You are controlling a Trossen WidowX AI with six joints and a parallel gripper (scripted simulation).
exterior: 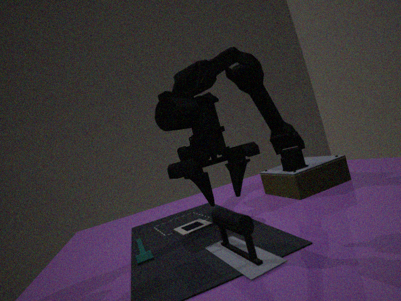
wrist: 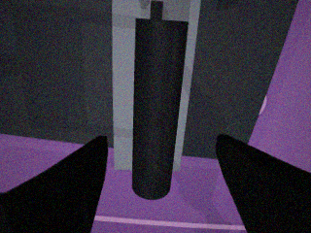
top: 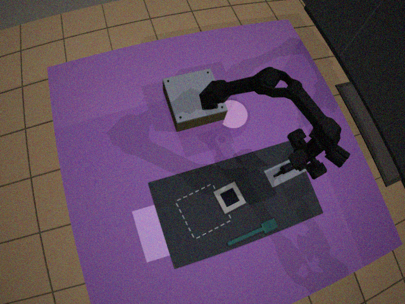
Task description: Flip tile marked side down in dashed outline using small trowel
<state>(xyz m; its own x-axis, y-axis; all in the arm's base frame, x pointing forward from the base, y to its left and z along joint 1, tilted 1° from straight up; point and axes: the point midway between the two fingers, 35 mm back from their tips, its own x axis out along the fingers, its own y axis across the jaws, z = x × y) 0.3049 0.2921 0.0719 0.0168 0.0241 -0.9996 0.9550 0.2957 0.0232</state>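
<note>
Right now the dark mat is 9 cm ahead of my gripper tip, 23 cm to the right of it and 13 cm below it. The rest, counted from my gripper tip: teal t-shaped tool: 22 cm ahead, 19 cm to the right, 11 cm below; then tile: 8 cm ahead, 27 cm to the right, 11 cm below.
</note>
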